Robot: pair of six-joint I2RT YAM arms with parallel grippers.
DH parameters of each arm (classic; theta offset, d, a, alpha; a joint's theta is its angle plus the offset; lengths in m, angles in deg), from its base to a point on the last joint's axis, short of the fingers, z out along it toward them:
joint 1: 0 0.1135 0.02 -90
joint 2: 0 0 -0.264 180
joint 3: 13.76 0 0.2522 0
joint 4: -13.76 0 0.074 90
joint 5: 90 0 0 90
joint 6: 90 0.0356 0 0
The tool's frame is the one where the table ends.
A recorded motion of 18 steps. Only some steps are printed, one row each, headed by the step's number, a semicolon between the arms.
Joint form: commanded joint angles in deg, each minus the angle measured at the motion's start. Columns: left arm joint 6, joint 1, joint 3, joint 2, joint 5, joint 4; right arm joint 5, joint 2, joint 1, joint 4, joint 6, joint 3.
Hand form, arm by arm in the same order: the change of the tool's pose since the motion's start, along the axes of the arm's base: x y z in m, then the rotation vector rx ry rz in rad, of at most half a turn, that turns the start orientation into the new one. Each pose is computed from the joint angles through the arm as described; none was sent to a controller.
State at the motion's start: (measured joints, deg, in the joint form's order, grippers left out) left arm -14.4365 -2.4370 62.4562 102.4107 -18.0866 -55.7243; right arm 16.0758 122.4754 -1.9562 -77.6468 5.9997 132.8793
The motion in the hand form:
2: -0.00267 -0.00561 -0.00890 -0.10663 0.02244 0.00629; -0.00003 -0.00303 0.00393 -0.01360 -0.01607 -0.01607
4: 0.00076 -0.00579 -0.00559 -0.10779 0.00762 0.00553; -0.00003 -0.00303 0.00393 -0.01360 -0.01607 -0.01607
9: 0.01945 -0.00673 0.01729 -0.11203 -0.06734 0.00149; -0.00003 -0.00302 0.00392 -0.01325 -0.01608 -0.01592
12: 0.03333 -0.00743 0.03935 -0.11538 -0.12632 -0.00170; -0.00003 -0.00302 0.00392 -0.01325 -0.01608 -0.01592
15: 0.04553 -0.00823 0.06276 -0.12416 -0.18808 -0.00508; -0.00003 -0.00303 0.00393 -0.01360 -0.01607 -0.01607
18: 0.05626 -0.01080 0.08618 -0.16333 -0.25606 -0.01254; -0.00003 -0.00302 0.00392 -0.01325 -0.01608 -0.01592
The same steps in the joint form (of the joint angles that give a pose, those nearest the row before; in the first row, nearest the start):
2: -0.09 -0.39 -1.14 0.74 6.21 0.85; 0.92 0.04 -0.33 0.07 0.26 0.85
4: -0.09 -0.39 -0.24 0.74 6.23 0.81; 0.92 0.04 -0.33 0.07 0.26 0.85
9: -0.09 -0.39 5.60 0.74 6.25 -0.72; 0.90 0.04 -0.33 0.07 0.26 0.85
12: -0.09 -0.39 10.89 0.74 6.27 -2.62; 0.90 0.04 -0.33 0.07 0.26 0.85
15: -0.09 -0.39 16.26 0.74 6.60 -4.44; 0.92 0.04 -0.33 0.07 0.26 0.85
18: -0.09 -0.52 21.46 0.74 8.63 -5.62; 0.90 0.04 -0.33 0.07 0.26 0.85

